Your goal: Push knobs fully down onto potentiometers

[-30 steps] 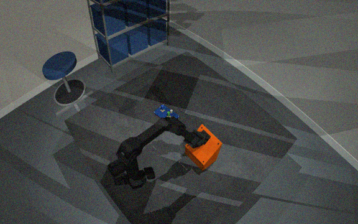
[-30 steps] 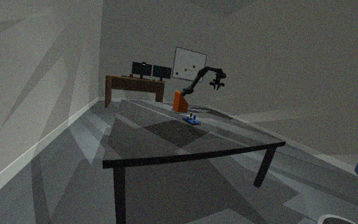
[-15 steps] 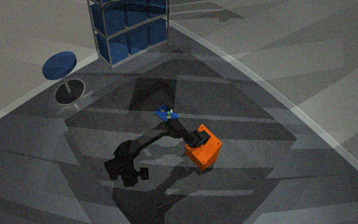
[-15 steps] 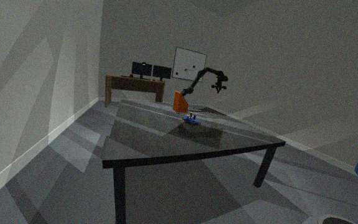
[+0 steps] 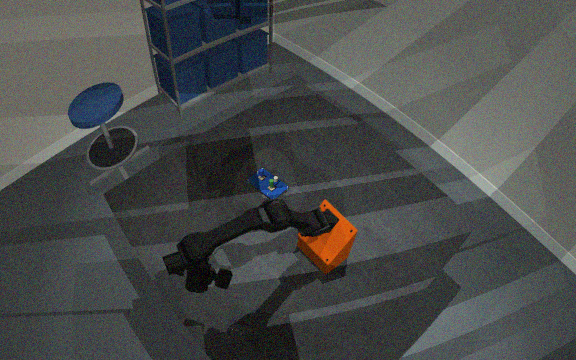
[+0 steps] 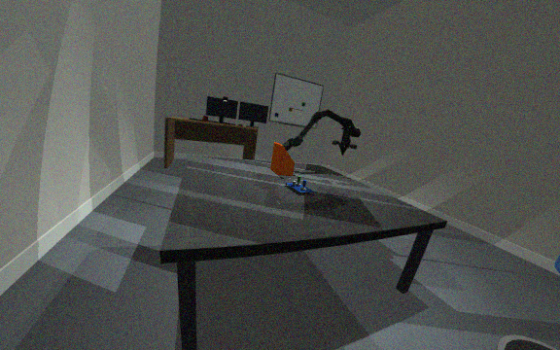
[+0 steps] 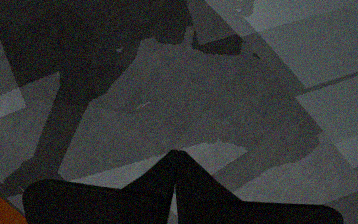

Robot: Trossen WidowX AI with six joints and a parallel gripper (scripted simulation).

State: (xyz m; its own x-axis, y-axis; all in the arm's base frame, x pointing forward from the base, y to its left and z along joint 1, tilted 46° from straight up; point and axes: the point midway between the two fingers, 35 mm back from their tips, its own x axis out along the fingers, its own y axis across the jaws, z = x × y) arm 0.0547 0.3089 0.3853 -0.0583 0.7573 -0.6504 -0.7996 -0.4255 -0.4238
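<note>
The green knob lies 50 cm to the right of my gripper tip, 29 cm ahead of it and 14 cm below it. Also, from my gripper tip: blue knob: 50 cm to the right, 36 cm ahead, 14 cm below.
</note>
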